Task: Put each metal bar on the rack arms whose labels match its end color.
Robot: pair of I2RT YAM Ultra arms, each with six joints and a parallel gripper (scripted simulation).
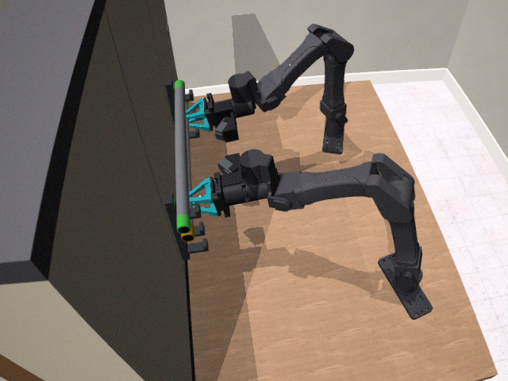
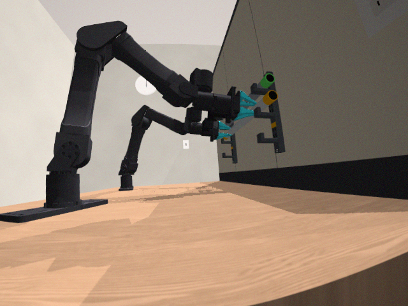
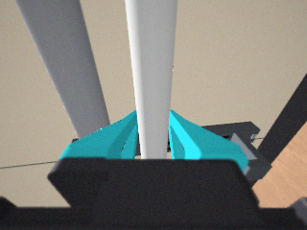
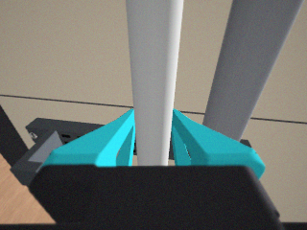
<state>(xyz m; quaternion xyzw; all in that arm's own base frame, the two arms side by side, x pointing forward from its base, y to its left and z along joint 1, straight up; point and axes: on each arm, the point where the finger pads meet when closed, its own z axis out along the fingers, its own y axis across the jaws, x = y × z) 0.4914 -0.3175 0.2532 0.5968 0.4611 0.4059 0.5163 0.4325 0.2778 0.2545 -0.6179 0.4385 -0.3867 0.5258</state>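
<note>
Now: the orange-ended bar 15 cm to the left of my right hand and 2 cm ahead of it. From my right hand the other things lie so: black baseboard (22 cm below, 18 cm to the left, 6 cm ahead); then dark wall panel (17 cm to the left, 17 cm above, 12 cm ahead); then green-ended bar (15 cm to the left, 5 cm above, 2 cm ahead).
My left hand is 10 mm past the green-ended bar, 140 mm to the left of it and 60 mm below it. Also, from my left hand: black baseboard 30 mm ahead, 110 mm to the right, 220 mm below; orange-ended bar 10 mm behind, 150 mm to the right; dark wall panel 90 mm ahead, 120 mm to the right, 170 mm above.
</note>
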